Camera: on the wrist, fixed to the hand. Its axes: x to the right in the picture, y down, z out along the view.
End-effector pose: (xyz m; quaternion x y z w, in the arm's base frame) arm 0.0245 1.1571 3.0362 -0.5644 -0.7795 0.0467 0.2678
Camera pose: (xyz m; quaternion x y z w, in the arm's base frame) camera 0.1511 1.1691 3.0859 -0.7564 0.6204 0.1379 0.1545
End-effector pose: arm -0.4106 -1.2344 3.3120 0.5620 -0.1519 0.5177 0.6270
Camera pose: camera -0.5259 -1.1641 3.3324 0.2654 0.3795 -0.7436 0.4822
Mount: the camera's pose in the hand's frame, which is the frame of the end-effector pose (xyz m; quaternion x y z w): 0.0012 0.0939 -0.0991 -0.0211 -0.2441 -0.9695 0.0089
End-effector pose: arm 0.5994 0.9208 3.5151 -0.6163 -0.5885 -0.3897 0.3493
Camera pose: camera 0.6862 0.8273 3.5636 -0.4626 0.6798 0.2041 0.5313
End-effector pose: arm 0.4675 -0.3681 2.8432 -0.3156 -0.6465 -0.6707 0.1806
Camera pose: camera 0.5089 -0.4744 2.9182 -0.4564 0.3417 0.1177 0.8131
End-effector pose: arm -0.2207 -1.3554 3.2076 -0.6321 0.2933 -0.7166 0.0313
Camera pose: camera -0.3431 -1.3957 3.1626 0.4655 0.6027 -0.1238 0.6362
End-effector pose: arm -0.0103 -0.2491 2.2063 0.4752 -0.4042 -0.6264 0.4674
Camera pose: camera 0.1049 -0.2786 2.2733 -0.2333 -0.3562 0.5832 0.6917
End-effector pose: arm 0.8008 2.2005 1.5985 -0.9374 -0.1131 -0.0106 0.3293
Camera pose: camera 0.8279 2.0682 1.6185 -0.0918 0.9899 0.0929 0.0547
